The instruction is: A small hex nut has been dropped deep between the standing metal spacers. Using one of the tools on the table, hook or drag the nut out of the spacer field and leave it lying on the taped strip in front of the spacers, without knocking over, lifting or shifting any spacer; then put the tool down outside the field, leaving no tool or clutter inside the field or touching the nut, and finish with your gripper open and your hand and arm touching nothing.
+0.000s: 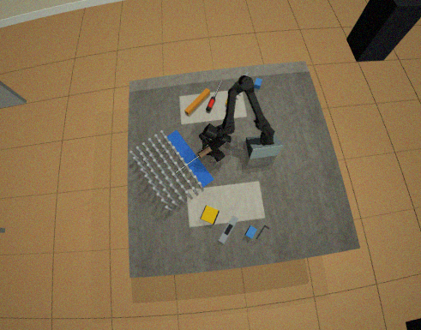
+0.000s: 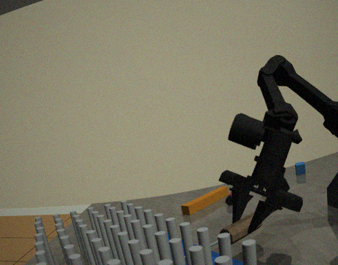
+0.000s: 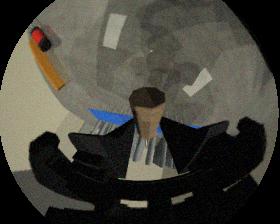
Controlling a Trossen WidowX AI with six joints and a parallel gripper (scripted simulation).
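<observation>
Now: gripper tip 10 cm short of the blue taped strip, 4 cm above it and 1 cm to the right of it. Round my gripper tip: hook tool 9 cm ahead, 5 cm to the left; then yellow block 37 cm to the left, 2 cm below, 1 cm ahead; then orange bar 37 cm to the right, 2 cm below, 2 cm ahead.
</observation>
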